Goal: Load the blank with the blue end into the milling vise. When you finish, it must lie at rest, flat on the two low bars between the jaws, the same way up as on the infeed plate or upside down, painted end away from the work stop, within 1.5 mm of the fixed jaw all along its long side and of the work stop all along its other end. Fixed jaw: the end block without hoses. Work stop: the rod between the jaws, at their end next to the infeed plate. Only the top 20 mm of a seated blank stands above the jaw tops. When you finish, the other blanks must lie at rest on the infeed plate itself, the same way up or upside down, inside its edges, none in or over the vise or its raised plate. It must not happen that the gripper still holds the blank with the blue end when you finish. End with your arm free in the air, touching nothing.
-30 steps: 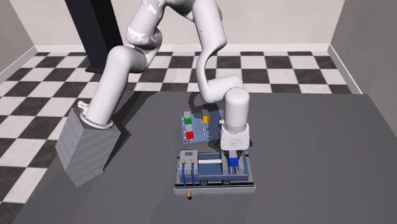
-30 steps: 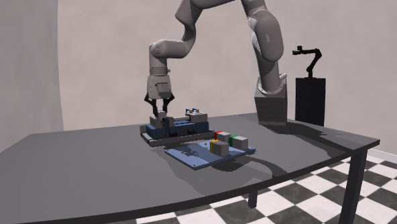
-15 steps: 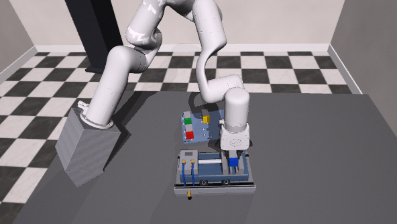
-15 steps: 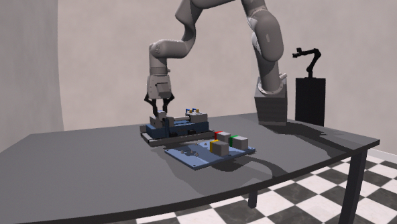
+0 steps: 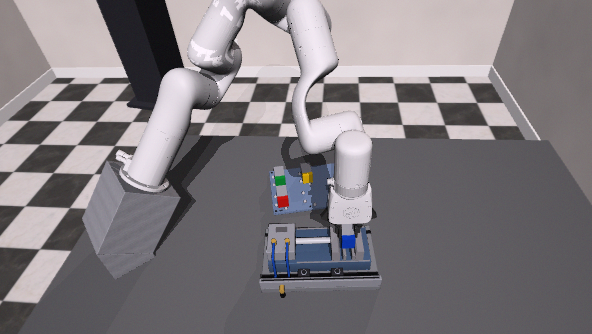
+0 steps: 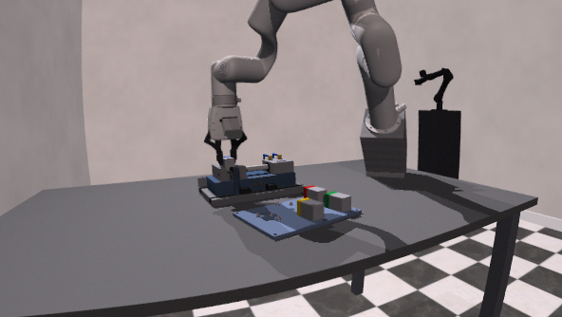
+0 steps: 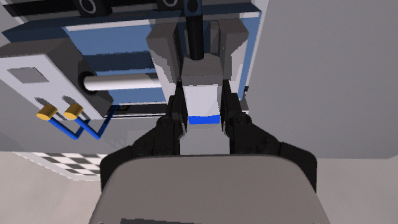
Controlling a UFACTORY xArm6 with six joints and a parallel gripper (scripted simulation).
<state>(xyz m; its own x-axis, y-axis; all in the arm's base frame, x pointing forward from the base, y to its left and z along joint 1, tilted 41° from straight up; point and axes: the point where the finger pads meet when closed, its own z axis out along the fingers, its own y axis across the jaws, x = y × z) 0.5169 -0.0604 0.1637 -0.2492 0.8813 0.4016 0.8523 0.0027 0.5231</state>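
My hand is 2 cm above the blue-ended blank. From my hand the other things lie so: moving jaw: 5 cm below, 3 cm behind, 1 cm to the right; hose block: 16 cm behind, 5 cm to the right, 5 cm below; fixed jaw: 5 cm below, 2 cm ahead, 1 cm to the left.
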